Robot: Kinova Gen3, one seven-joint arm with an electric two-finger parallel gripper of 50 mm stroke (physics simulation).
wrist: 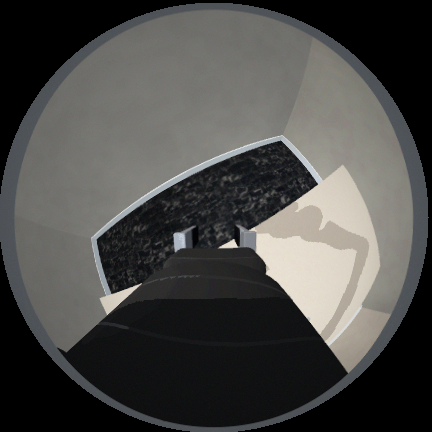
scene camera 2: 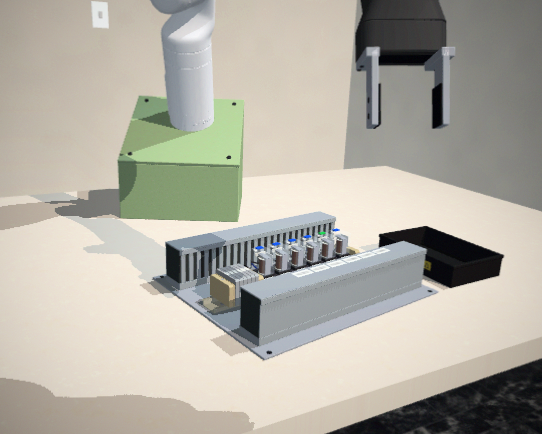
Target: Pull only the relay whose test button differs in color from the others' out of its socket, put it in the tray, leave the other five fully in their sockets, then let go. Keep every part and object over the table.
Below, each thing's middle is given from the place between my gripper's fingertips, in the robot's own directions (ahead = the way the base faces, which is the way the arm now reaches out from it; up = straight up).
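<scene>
Here is my gripper, and I see it 240 mm past the grey mounting plate (scene camera 2: pixel 228 320), 130 mm to the right of it and 270 mm above it.
</scene>
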